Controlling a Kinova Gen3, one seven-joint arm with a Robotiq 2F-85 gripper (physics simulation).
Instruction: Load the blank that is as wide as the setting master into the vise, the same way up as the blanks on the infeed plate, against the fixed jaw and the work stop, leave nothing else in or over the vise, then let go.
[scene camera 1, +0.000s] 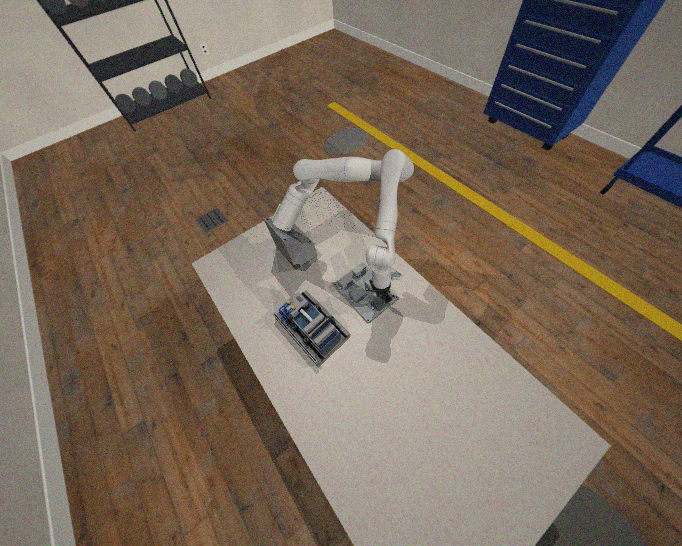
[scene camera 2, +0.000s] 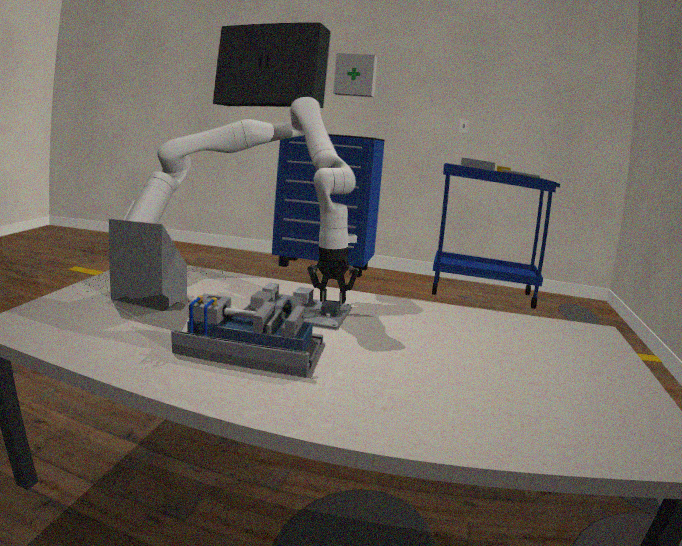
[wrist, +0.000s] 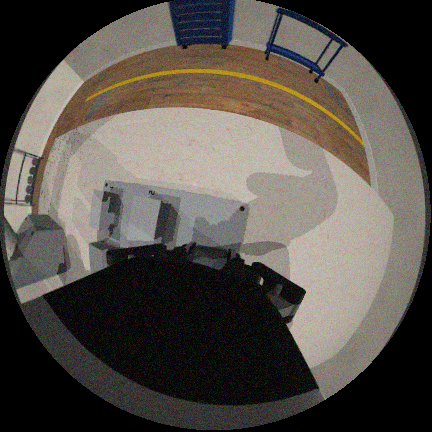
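Pixels of known places: gripper, fingertip midpoint: (scene camera 1: 382, 299) (scene camera 2: 332, 304) (wrist: 210, 252); arm's base, link origin: (scene camera 1: 281, 226) (scene camera 2: 135, 235).
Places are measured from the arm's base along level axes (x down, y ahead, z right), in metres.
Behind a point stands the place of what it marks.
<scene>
My gripper (scene camera 1: 385, 295) {x 0.158, y 0.545, z -0.131 m} (scene camera 2: 332, 299) {x 0.158, y 0.545, z -0.131 m} (wrist: 210, 252) {x 0.158, y 0.545, z -0.131 m} points down over the far end of the grey infeed plate (scene camera 1: 369, 315) {x 0.175, y 0.558, z -0.039 m} (scene camera 2: 326, 323) {x 0.175, y 0.550, z -0.023 m} (wrist: 205, 201) {x 0.175, y 0.528, z -0.195 m}. Its fingers are shut on a dark grey block (scene camera 2: 331, 309) {x 0.156, y 0.551, z -0.081 m} (wrist: 210, 257) {x 0.149, y 0.545, z -0.128 m}, low at the plate; whether the block touches the plate I cannot tell. Other grey blocks stand on the plate, one (wrist: 141, 212) {x 0.139, y 0.455, z -0.169 m} near the mark 2 and one (wrist: 111, 215) {x 0.168, y 0.375, z -0.153 m} near its left end. The vise (scene camera 1: 324, 336) {x 0.088, y 0.524, z 0.182 m} (scene camera 2: 255, 332) {x 0.123, y 0.446, z 0.228 m} has a blue body and grey jaws. I cannot make out the setting master or the work stop for certain.
An actuator with blue tubes (scene camera 1: 288, 308) {x 0.088, y 0.323, z 0.217 m} (scene camera 2: 207, 312) {x 0.098, y 0.334, z 0.225 m} sits at the vise's left end. The grey arm pedestal (scene camera 1: 294, 250) {x 0.043, y 0.126, z 0.027 m} (scene camera 2: 136, 261) {x 0.059, y 0.036, z 0.052 m} (wrist: 42, 247) {x 0.103, y 0.130, z -0.033 m} stands on the table (scene camera 1: 432, 409) {x 0.183, y 0.986, z 0.051 m} (scene camera 2: 455, 386) {x 0.183, y 0.868, z 0.228 m} (wrist: 200, 145) {x 0.183, y 0.505, z -0.283 m}. The vise lies beside the infeed plate, with raised grey rails around its base.
</scene>
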